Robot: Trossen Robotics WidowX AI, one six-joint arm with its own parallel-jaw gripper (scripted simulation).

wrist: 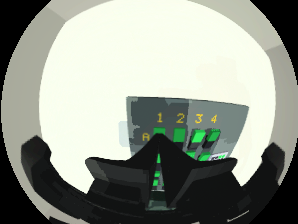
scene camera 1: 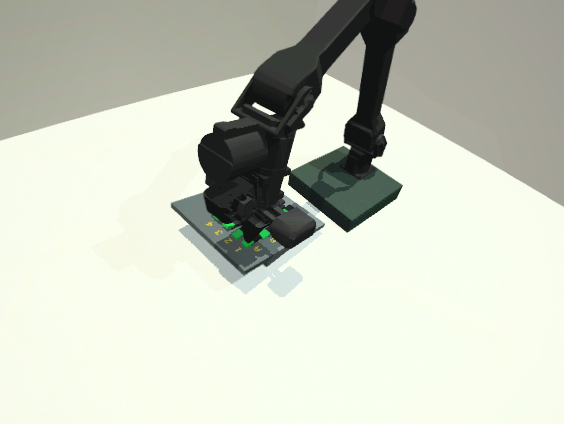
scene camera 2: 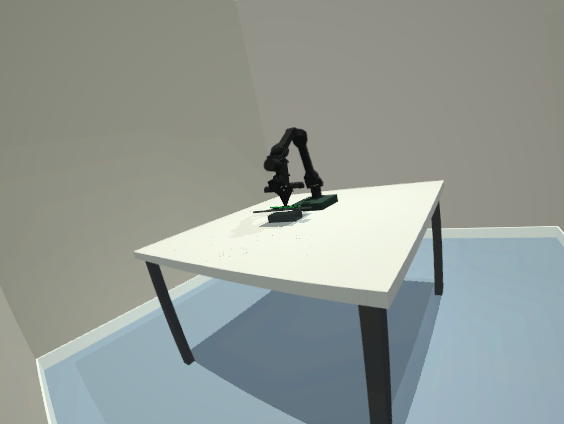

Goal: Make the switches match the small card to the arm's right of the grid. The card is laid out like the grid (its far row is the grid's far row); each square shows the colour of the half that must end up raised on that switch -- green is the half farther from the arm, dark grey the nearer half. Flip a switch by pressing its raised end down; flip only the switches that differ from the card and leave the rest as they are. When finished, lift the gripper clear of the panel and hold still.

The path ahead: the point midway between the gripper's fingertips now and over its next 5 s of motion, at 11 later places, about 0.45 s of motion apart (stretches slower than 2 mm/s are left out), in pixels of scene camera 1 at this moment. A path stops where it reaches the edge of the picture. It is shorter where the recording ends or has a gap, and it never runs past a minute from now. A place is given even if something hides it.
My gripper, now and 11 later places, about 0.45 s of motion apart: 248,241; 248,199; 239,188; 237,201; 236,206; 236,208; 236,209; 236,210; 246,189; 286,200; 282,215; 280,221
